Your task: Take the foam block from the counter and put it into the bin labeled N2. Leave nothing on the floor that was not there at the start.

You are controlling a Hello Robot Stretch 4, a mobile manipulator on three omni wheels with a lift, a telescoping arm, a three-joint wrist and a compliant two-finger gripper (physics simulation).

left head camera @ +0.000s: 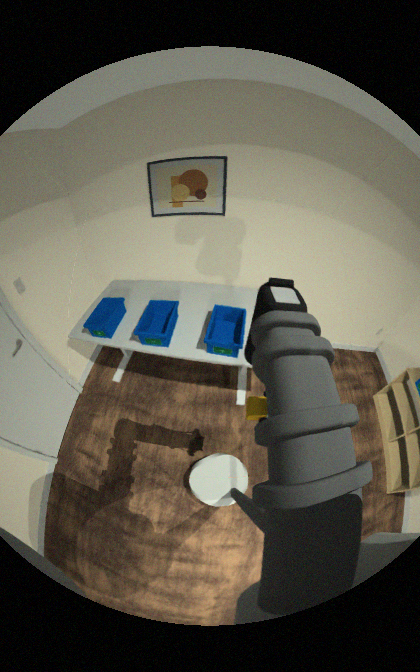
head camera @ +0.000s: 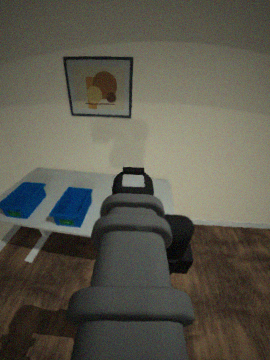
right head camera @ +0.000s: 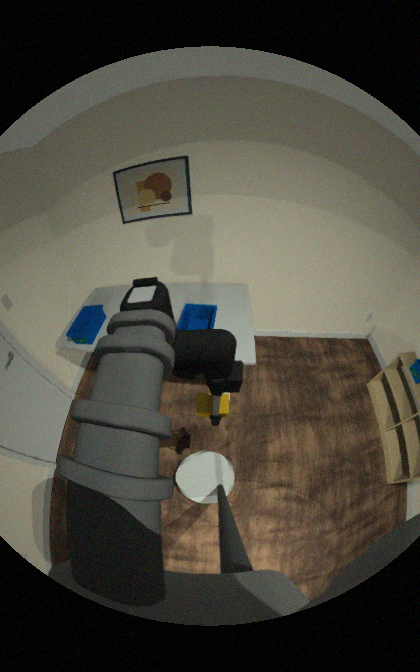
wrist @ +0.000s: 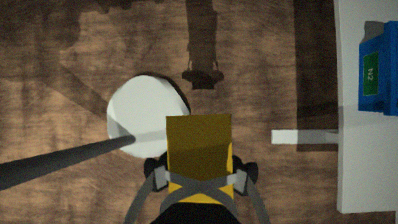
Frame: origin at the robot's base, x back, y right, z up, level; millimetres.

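Where they show: gripper, fingertip midpoint: (wrist: pixel 201 166); robot's base at its link origin: (wrist: pixel 153 117).
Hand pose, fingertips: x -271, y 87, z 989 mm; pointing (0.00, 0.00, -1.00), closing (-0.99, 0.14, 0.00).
Things, the pixels of their top centre, and the offset from my fingertips. "spot": a spot on its surface instead. Level surfaces: height alone.
- yellow foam block at its top centre: (wrist: pixel 199 163) dx -1, dy -13, dz +46 mm
- blue bin with the green N2 label, surface spot: (wrist: pixel 370 74) spot: dx -419, dy -114, dz -253 mm
- white table at its surface level: dz -296 mm
The yellow foam block (left head camera: pixel 256 408) (right head camera: pixel 204 404) (wrist: pixel 199 135) is between the two fingers of my gripper (right head camera: pixel 215 407) (wrist: pixel 201 166), which is shut on it and holds it above the floor, in front of the table. The arm hides the gripper in the head camera and left head camera views. The blue bin with the green N2 label (wrist: pixel 370 74) stands on the table at the right edge of the wrist view. By its place it is the rightmost bin (left head camera: pixel 226 327) (right head camera: pixel 197 316) in the left and right head camera views; the arm covers it in the head camera view.
A white table (head camera: pixel 162 200) (left head camera: pixel 190 325) (right head camera: pixel 240 320) (wrist: pixel 365 175) stands against the wall, its leg (wrist: pixel 305 136) near the block. Two more blue bins (head camera: pixel 24 200) (head camera: pixel 72 206) stand at its left. A white disc (left head camera: pixel 215 480) (right head camera: pixel 200 477) (wrist: pixel 140 110) shows low beside the block. A wooden shelf (right head camera: pixel 382 435) is at the right.
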